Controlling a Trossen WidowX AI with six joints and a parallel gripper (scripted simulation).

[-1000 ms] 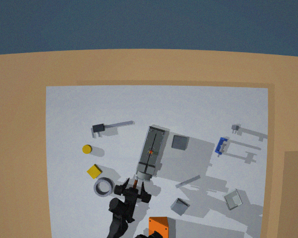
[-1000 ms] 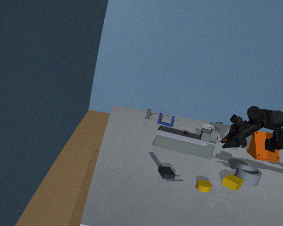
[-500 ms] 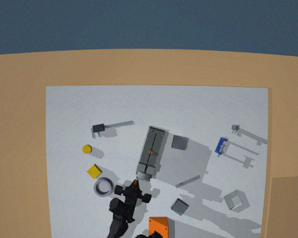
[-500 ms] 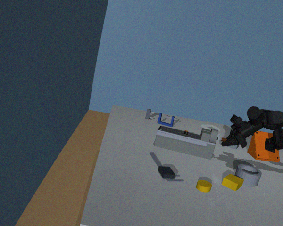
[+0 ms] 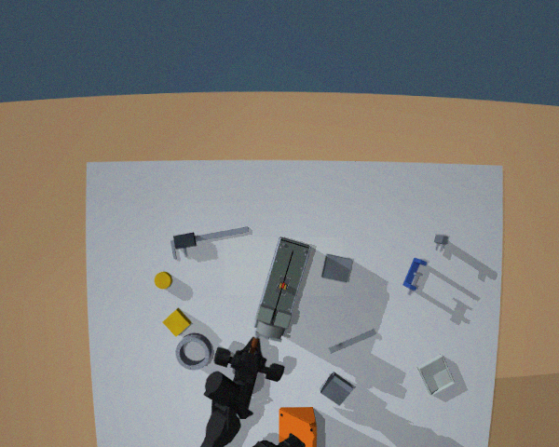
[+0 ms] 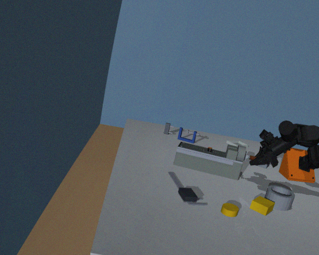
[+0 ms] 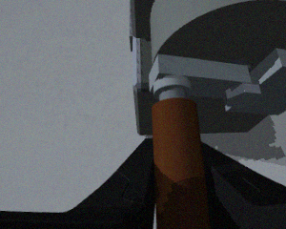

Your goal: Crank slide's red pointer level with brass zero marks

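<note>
Right now the red pointer is 16 cm ahead of my gripper tip, 6 cm to the right of it and 1 cm above it. From my gripper tip the other things lie so: flat grey bar 29 cm to the right, 7 cm below; brown crank handle 2 cm behind, 2 cm above; yellow block 24 cm to the left, 6 cm below.
</note>
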